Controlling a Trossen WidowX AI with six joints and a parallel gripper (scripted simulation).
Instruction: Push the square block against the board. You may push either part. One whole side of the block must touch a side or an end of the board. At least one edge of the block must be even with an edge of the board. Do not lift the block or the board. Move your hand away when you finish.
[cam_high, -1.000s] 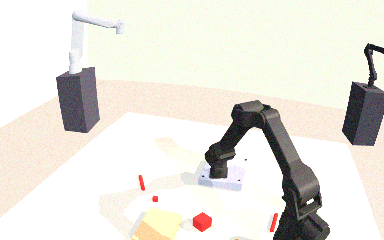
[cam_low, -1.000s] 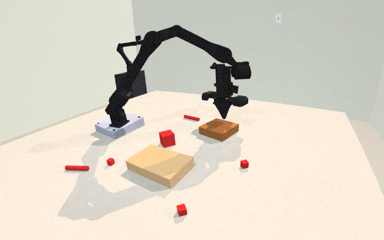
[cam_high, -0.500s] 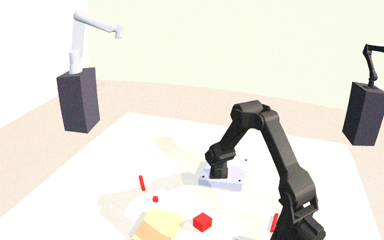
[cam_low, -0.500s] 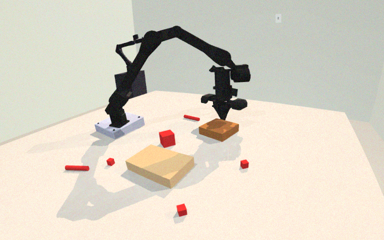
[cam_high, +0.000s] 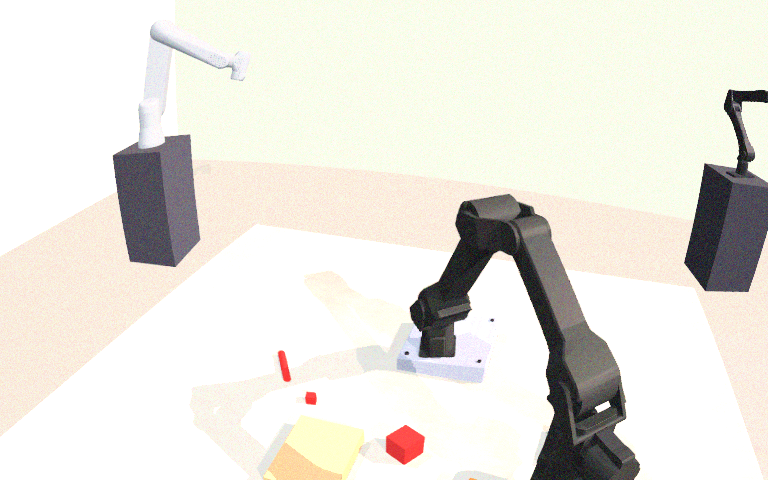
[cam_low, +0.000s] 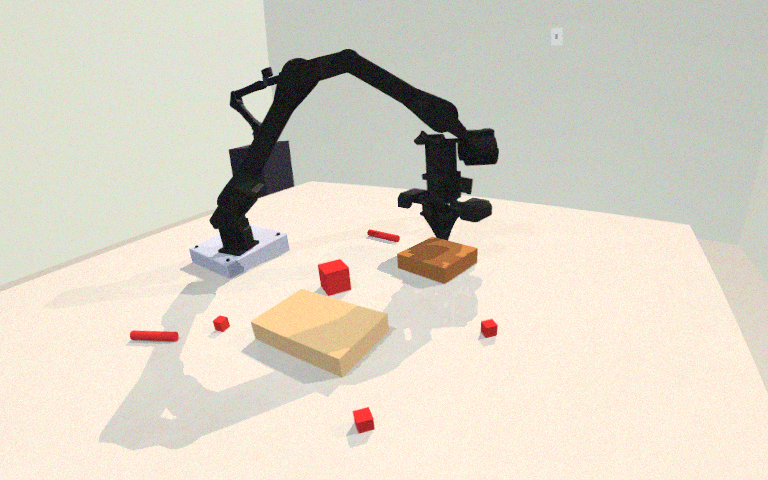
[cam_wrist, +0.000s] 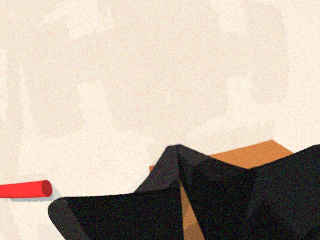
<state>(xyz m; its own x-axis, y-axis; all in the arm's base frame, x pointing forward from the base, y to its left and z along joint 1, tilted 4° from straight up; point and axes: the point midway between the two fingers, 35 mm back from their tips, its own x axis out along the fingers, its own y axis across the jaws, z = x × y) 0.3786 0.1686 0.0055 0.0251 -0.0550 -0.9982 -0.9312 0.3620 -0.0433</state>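
My gripper tip is 7 cm to the left of the square block and 1 cm short of it. From my gripper tip the other things lie so: board: 33 cm to the right, 8 cm behind; red cube: 20 cm to the right, 13 cm behind, 1 cm above.
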